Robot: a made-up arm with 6 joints. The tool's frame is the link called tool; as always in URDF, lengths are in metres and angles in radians. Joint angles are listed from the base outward.
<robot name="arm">
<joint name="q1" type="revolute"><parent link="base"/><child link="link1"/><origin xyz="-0.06 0.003 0.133" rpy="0 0 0"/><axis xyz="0.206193 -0.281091 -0.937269"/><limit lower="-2.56" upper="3.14"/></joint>
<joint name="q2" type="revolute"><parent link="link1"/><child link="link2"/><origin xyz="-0.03 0.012 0.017" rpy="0 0 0"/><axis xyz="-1 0 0"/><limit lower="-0.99" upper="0.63"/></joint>
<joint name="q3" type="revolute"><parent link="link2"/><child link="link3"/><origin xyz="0.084 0.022 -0.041" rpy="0 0 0"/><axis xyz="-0.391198 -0.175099 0.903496"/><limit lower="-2.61" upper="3.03"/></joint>
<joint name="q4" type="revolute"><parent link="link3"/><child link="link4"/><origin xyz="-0.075 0.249 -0.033" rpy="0 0 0"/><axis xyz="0 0 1"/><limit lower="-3" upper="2.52"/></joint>
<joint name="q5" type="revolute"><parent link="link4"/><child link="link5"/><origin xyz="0.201 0.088 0.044" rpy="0 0 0"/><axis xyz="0.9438 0.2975 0.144"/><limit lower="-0.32" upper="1.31"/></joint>
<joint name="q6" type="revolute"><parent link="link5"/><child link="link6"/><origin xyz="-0.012 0.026 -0.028" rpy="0 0 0"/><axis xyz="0 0 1"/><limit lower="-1.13" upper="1.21"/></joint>
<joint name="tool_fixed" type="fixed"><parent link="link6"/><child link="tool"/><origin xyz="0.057 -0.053 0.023" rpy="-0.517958 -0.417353 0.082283"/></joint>
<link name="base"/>
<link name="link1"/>
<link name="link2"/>
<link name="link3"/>
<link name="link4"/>
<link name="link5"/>
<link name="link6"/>
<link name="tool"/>
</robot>
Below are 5 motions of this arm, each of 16 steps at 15 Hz.
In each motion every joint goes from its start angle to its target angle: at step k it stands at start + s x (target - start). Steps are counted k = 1, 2, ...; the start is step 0. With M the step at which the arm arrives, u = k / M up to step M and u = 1 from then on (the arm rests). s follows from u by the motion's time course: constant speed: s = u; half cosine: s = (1 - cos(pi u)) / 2; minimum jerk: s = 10 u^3 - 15 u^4 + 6 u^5.
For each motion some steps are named. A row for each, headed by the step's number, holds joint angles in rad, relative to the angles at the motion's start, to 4 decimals.
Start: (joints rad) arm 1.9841 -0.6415 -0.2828 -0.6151 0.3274 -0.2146
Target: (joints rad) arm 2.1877 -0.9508 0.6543 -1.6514 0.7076 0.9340
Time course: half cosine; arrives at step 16
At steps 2, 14, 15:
2: 0.0077 -0.0118 0.0357 -0.0394 0.0145 0.0437
14: 0.1959 -0.2975 0.9014 -0.9969 0.3657 1.1049
15: 0.2016 -0.3063 0.9281 -1.0263 0.3765 1.1376

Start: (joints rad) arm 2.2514 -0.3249 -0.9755 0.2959 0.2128 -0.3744
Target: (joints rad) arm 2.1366 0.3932 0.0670 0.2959 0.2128 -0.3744
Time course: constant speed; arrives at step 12
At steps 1, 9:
1: -0.0096 0.0598 0.0869 0.0000 0.0000 0.0000
9: -0.0861 0.5386 0.7819 0.0000 0.0000 0.0000

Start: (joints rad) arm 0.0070 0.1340 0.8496 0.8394 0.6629 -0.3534
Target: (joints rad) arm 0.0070 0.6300 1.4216 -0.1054 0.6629 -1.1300
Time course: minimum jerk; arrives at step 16
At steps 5, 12, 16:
5: 0.0000 0.0893 0.1030 -0.1701 0.0000 -0.1398
12: 0.0000 0.4447 0.5128 -0.8470 0.0000 -0.6962
16: 0.0000 0.4960 0.5720 -0.9448 0.0000 -0.7766

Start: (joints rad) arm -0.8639 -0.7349 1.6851 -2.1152 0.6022 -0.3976
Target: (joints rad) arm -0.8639 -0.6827 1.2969 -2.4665 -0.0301 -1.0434
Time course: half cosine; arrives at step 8
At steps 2, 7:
2: 0.0000 0.0076 -0.0569 -0.0514 -0.0926 -0.0946
7: 0.0000 0.0502 -0.3734 -0.3379 -0.6082 -0.6212

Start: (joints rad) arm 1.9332 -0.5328 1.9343 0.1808 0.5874 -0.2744
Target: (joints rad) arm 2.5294 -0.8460 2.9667 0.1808 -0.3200 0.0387
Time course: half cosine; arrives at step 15
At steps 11, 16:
11: 0.4976 -0.2614 0.8616 0.0000 -0.7573 0.2613
16: 0.5962 -0.3132 1.0324 0.0000 -0.9074 0.3131

